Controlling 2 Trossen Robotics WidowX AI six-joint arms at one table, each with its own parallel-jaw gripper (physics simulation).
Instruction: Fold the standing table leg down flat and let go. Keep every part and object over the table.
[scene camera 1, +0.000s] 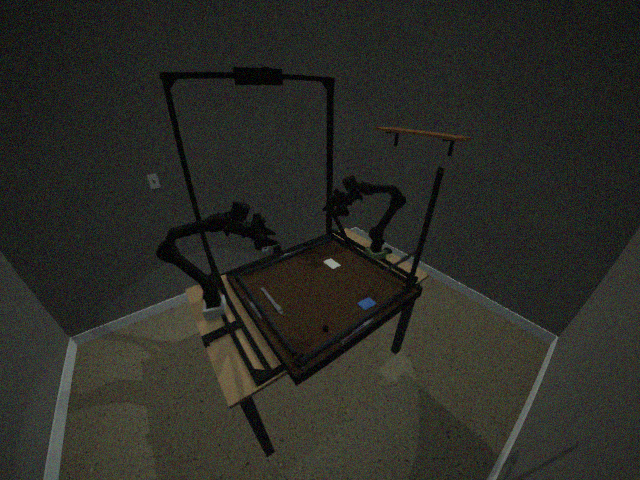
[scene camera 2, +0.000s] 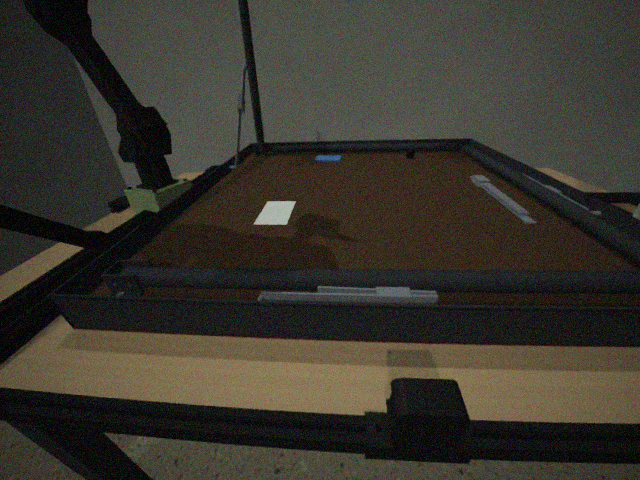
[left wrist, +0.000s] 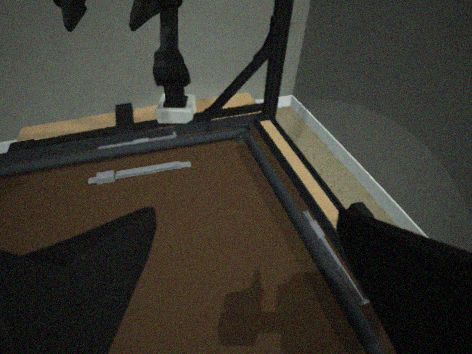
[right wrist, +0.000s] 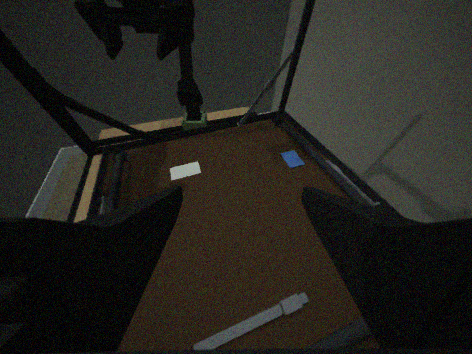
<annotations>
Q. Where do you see a dark-rimmed tabletop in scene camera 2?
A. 372, 210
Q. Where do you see a grey bar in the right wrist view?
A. At 294, 302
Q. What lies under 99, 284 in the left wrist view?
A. My left gripper.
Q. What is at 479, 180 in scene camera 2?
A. A grey bar.
</annotations>
